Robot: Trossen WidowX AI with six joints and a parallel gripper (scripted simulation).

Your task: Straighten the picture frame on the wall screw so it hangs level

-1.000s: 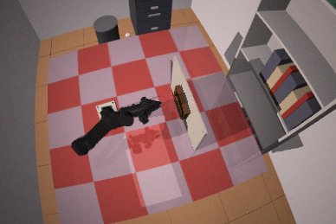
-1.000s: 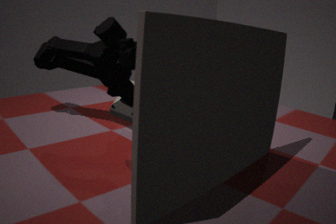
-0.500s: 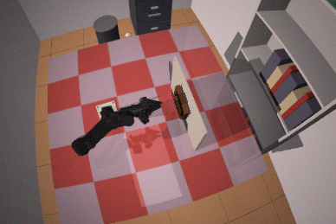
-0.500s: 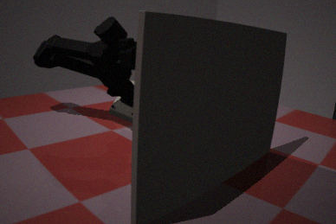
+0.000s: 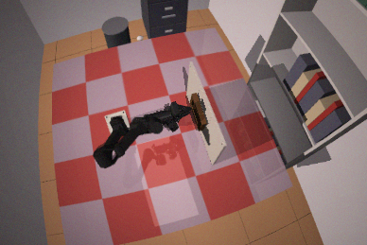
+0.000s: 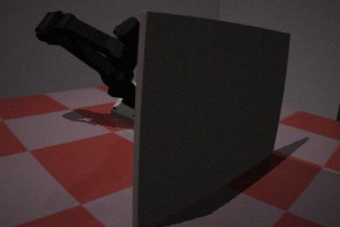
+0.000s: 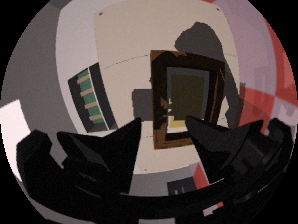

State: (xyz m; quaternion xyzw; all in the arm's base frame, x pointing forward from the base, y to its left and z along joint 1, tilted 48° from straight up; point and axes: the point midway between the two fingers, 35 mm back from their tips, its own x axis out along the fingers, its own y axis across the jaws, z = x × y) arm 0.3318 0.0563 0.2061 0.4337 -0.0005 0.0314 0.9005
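The brown picture frame is 50 mm below my gripper tip and 50 mm ahead of it. Also, from my gripper tip: cream wall panel (70 mm below, 60 mm ahead, 10 mm to the right).
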